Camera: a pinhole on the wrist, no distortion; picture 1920 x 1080 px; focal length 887.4 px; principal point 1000.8 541.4 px. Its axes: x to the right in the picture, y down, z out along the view. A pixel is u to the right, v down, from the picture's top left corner.
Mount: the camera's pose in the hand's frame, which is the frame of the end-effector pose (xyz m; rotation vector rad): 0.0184 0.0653 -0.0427 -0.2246 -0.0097 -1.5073
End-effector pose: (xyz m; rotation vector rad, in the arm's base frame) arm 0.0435 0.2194 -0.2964 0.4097 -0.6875 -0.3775
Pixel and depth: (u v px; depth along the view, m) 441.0 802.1 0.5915
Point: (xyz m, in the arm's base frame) 0.0140 0.4535 0.4083
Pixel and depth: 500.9 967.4 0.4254
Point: 0.0947 0.3474 0.2393
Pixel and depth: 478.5 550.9 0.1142
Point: 0.0547 0.3189 -0.1674
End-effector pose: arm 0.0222 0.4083 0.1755 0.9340 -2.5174 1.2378
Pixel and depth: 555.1 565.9 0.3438
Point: -0.1743 0.3068 -0.1560
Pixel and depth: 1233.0 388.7 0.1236
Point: -0.0125 0.3585 0.0942
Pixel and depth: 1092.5 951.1 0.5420
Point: -0.2611 -0.0524 -0.0423
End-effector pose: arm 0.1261 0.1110 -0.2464 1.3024 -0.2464 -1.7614
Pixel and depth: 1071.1 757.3 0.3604
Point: -0.0817 -0.1610 -0.1610
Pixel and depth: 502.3 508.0 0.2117
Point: 0.1157 -0.0843 -0.0708
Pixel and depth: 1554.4 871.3 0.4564
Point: -0.3127 -0.1501 -0.3286
